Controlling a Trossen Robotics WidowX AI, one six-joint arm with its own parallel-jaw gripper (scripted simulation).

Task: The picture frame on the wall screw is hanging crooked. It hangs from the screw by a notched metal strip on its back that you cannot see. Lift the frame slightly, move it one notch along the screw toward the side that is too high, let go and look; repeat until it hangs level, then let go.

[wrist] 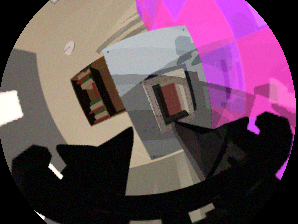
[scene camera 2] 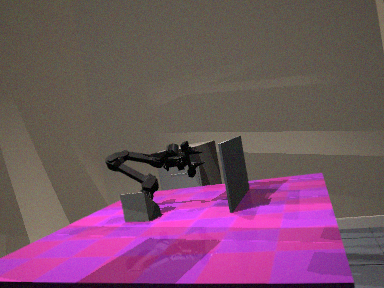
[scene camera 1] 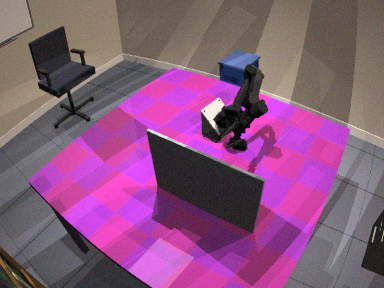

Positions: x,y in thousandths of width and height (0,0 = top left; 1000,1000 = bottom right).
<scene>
picture frame: wrist 569,422; not seen in scene camera 2 (hidden by a grey wall panel); not seen in scene camera 1 (hidden by a grey wall panel)
</scene>
